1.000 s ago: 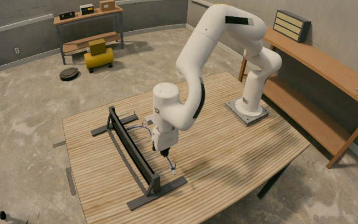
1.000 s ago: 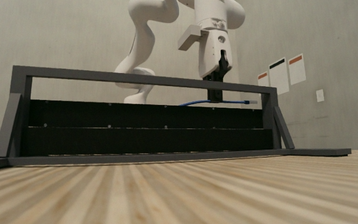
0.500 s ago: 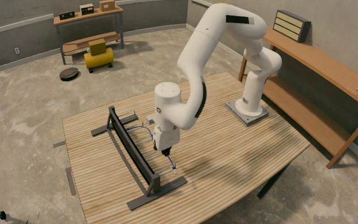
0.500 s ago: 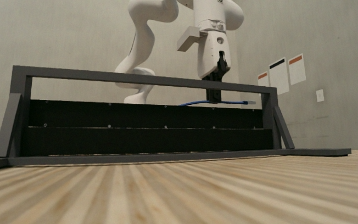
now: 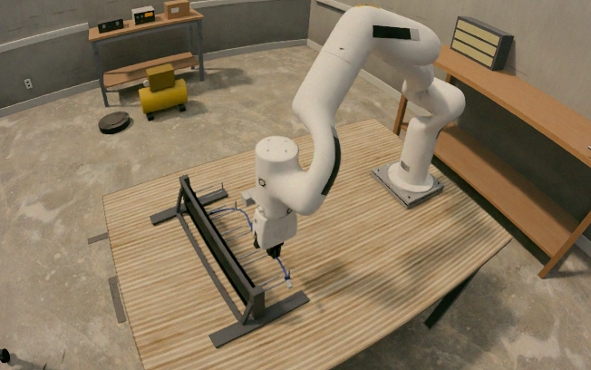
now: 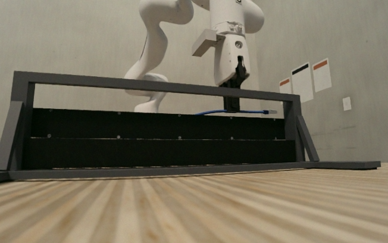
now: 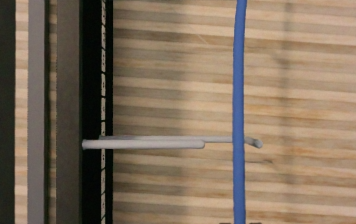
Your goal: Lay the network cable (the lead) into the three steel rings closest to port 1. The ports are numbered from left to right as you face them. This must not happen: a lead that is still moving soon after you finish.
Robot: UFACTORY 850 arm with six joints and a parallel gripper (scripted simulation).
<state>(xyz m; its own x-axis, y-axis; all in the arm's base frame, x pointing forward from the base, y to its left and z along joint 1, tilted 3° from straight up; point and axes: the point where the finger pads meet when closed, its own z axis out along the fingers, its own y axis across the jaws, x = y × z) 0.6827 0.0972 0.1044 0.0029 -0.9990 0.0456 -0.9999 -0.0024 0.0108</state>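
Now: the pale plug 2 cm ahead of my hand, 9 cm to the left of it and 2 cm below it. Round my hand: dark grey rack 10 cm ahead, 15 cm to the right, 8 cm below.
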